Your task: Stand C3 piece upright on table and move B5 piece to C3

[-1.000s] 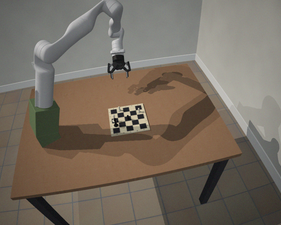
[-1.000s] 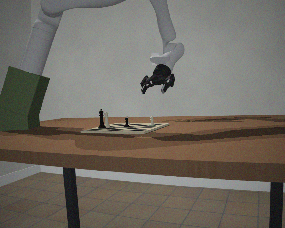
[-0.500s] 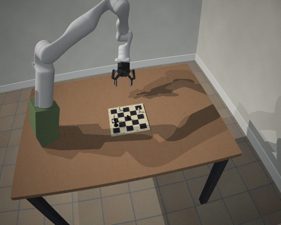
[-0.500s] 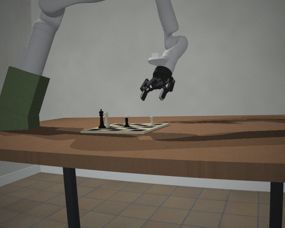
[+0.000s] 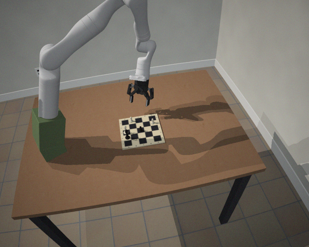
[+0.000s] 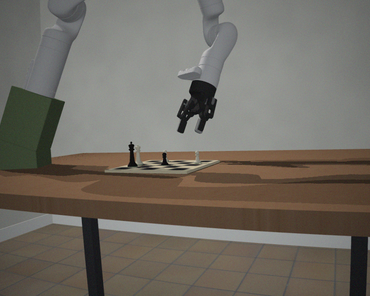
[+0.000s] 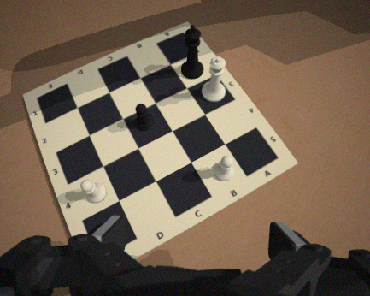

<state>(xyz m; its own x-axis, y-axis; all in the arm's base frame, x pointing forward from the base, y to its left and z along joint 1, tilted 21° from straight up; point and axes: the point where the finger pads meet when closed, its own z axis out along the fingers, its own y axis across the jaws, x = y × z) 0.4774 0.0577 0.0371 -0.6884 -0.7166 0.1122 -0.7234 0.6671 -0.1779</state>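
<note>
Now: the black pawn 12 cm to the right of my hand, 7 cm below it and 3 cm behind it. Also, from my hand: tall white piece (11 cm to the right, 11 cm behind, 6 cm below); chessboard (12 cm to the right, 9 cm below, 3 cm behind); black king (15 cm to the right, 11 cm behind, 5 cm below).
</note>
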